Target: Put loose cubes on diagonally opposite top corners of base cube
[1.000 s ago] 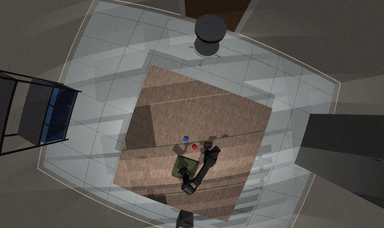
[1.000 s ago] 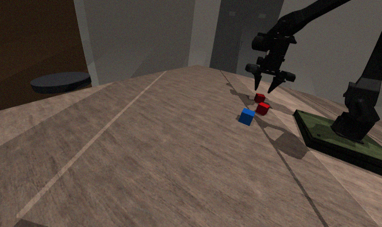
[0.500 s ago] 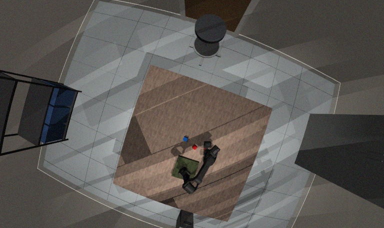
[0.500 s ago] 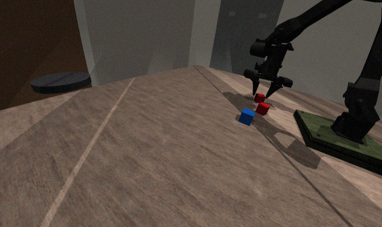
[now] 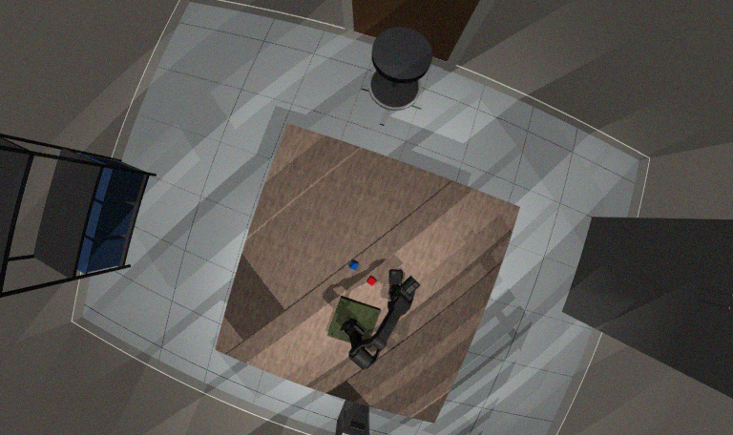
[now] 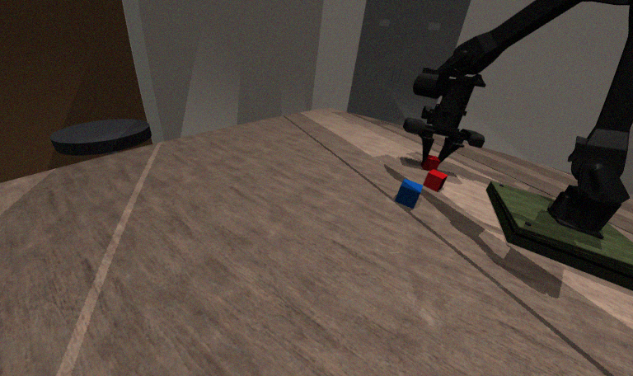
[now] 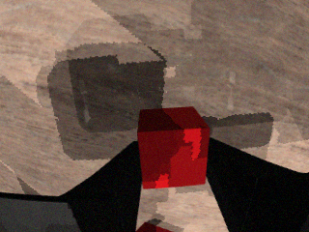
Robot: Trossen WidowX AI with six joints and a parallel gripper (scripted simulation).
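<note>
The blue cube is 1 cm ahead of my gripper tip and 22 cm to the left of it.
</note>
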